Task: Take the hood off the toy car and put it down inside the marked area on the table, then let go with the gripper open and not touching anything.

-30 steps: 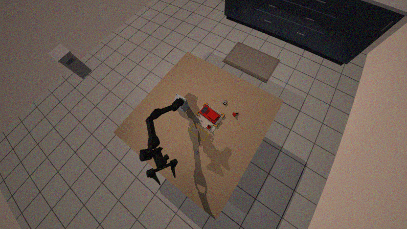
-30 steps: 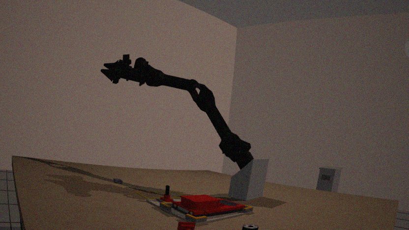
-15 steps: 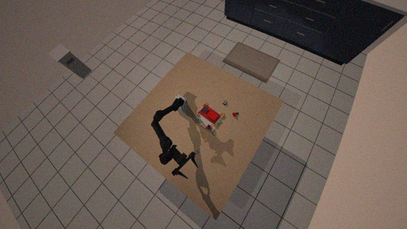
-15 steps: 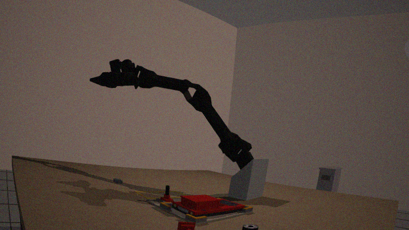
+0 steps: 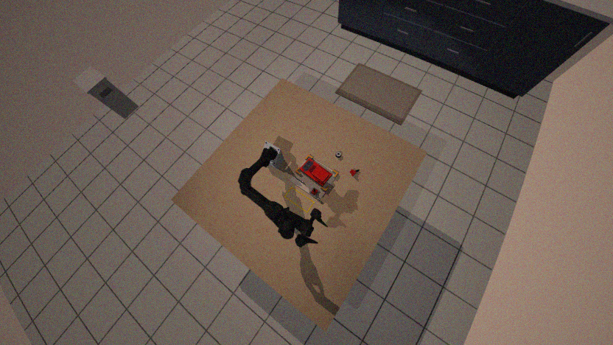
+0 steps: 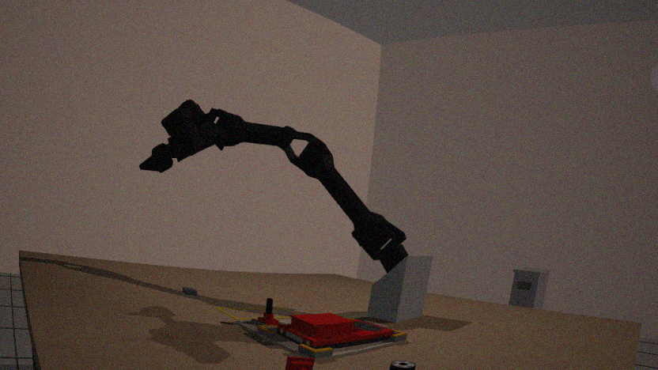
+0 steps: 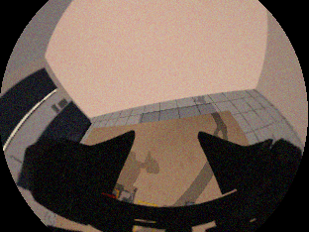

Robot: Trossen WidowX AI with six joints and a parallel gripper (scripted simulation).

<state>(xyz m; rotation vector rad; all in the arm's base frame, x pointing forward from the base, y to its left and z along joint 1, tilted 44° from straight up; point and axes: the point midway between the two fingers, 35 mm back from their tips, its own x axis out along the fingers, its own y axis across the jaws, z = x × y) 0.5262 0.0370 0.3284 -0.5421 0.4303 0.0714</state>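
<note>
The red hood lies 28 cm behind my gripper tip, 31 cm to the left of it and 25 cm below it. From my gripper tip the other things lie so: small wheel (28 cm behind, 51 cm to the left, 28 cm below).
</note>
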